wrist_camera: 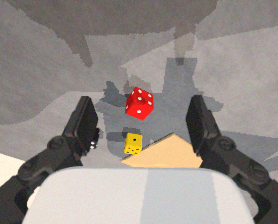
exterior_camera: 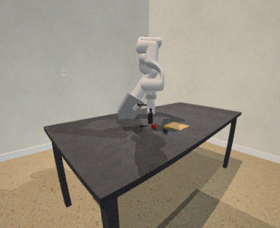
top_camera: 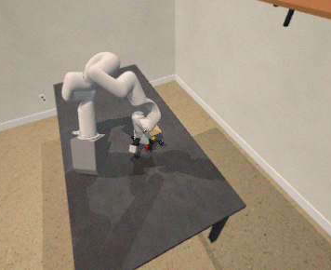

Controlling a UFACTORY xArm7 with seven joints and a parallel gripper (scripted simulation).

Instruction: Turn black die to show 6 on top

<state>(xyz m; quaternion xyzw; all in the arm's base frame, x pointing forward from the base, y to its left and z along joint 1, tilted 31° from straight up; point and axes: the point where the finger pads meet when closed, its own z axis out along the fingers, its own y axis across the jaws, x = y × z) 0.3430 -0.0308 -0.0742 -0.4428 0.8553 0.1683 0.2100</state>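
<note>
My hand is 4 cm above the red die, 2 cm to the right of it and 2 cm short of it. From my hand the other things lie so: yellow die: 9 cm to the left, 8 cm ahead, 4 cm below; then black die: 12 cm ahead, 4 cm to the left, 4 cm below; then mat: 20 cm to the left, 7 cm ahead, 5 cm below.
</note>
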